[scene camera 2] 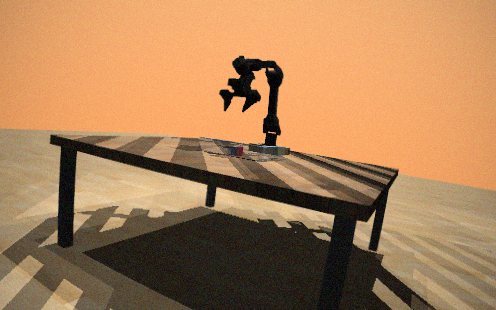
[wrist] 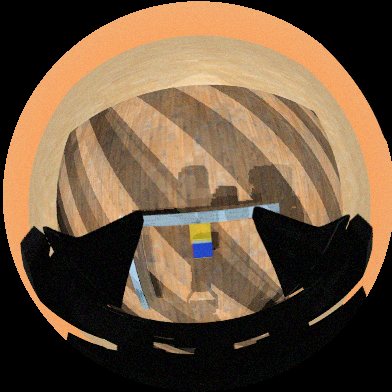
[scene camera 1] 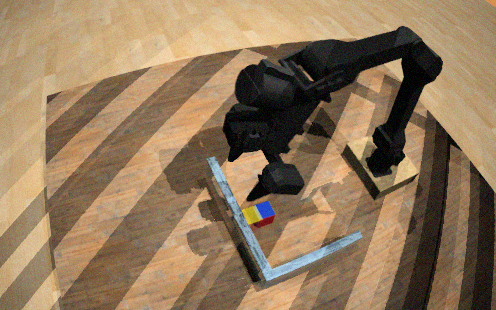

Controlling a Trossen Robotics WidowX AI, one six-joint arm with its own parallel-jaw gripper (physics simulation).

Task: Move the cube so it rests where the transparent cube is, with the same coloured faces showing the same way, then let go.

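Seen in the pictures: gripper, fingertip midpoint: point(scene camera 2: 233, 111) point(wrist: 198, 214) point(scene camera 1: 238, 180); arm's base, origin of the base link: point(scene camera 2: 270, 145) point(scene camera 1: 378, 166).
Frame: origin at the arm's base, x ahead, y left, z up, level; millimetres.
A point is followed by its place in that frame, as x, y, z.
Observation:
The cube point(scene camera 1: 265, 209) @[340, 54, -2] point(wrist: 203, 250) @[339, 52, -2] rests on the table with its blue face up; a red side shows in scene camera 1. In scene camera 2 the cube point(scene camera 2: 239, 151) is small, with red and blue visible. The transparent cube point(scene camera 1: 250, 216) @[376, 65, -2] point(wrist: 200, 231) @[377, 61, -2] shows a yellow top, between the cube and the long pale bar. A thin pale strip lies between the blue and yellow tops; whether the two cubes overlap is hard to tell. My gripper point(scene camera 1: 240, 179) @[415, 67, 146] point(scene camera 2: 235, 110) @[415, 67, 146] point(wrist: 198, 214) @[415, 67, 146] is open and empty, pointing down, high above the table near the cubes.
A pale blue long bar point(scene camera 1: 230, 195) @[410, 17, 19] point(wrist: 170, 220) @[395, 115, 19] meets a shorter bar point(scene camera 1: 315, 254) @[275, 194, 18] point(wrist: 140, 290) @[220, 182, 19] at a corner, forming an L around the cubes' side. The arm's base stands on a wooden block point(scene camera 1: 400, 181) @[-47, 62, 0]. Arm shadows fall across the striped table point(scene camera 1: 125, 200) @[651, -46, -42] point(scene camera 2: 150, 162) @[843, 108, -56].

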